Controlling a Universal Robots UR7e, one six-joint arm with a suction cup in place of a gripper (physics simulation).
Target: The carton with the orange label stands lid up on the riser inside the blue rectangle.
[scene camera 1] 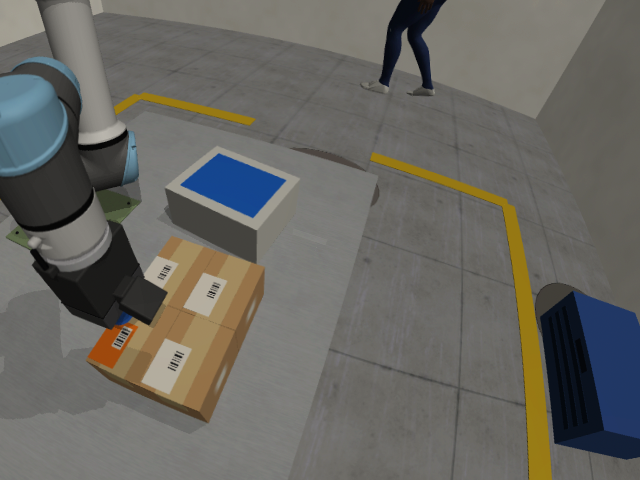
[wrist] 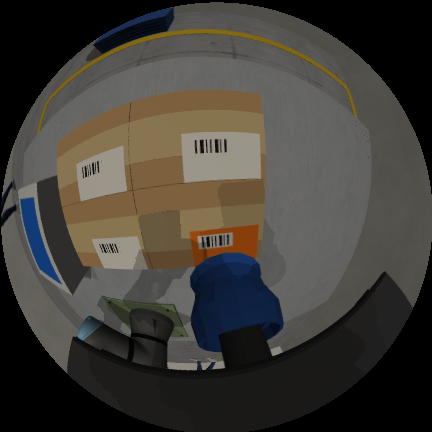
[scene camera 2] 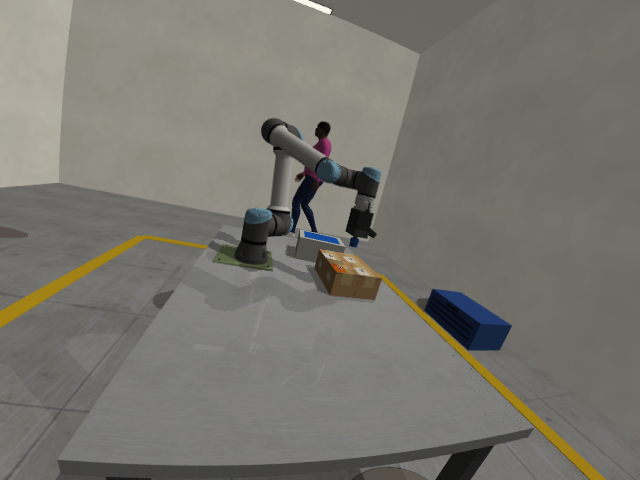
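Where they show: hand, its tool point: (wrist: 226,281) (scene camera 2: 353,246); arm's base, origin of its link: (wrist: 151,319) (scene camera 2: 251,258).
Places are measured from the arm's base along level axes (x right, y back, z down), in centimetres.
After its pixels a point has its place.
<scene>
The carton with the orange label (scene camera 1: 123,356) @[x 26.3, y -35.7, z -9.7 cm] (scene camera 2: 338,268) @[x 25.6, y -32.2, z -9.9 cm] (wrist: 200,220) @[x 22.2, y -36.5, z -9.7 cm] stands lid up on the table, against three like cartons with white labels. It is the corner carton on the robot-base side, away from the riser. The riser (scene camera 1: 278,222) @[x -14.8, y -50.3, z -4.9 cm] (scene camera 2: 307,250) @[x -9.3, y -29.0, z -5.1 cm] (wrist: 57,235) @[x -7.6, y -36.8, z -7.5 cm] is a grey block with a filled blue rectangle (scene camera 1: 232,184) @[x -16.6, y -38.1, z -11.5 cm] (scene camera 2: 321,237) @[x -17.6, y -38.1, z -11.5 cm] (wrist: 37,240) @[x -13.8, y -38.0, z -11.5 cm] on top, which bears no carton. My gripper (scene camera 1: 123,317) (scene camera 2: 354,241) (wrist: 226,262), a blue suction cup, is open and bare. It hangs above the cartons near the orange label and covers part of that carton in the wrist view.
The white-label cartons (scene camera 1: 206,294) (wrist: 220,165) stand between the orange-label carton and the riser and along its outer side. The arm's green base plate (scene camera 2: 222,257) @[x 3.3, y 12.7, z 0.1 cm] (wrist: 177,320) @[x 9.4, y 0.1, z -0.2 cm] is on the table (scene camera 2: 289,387) @[x 72.2, y -5.5, z 0.5 cm]. A person (scene camera 1: 398,46) (scene camera 2: 320,149) stands beyond it. A blue cabinet (scene camera 1: 604,361) (scene camera 2: 467,320) is on the floor.
</scene>
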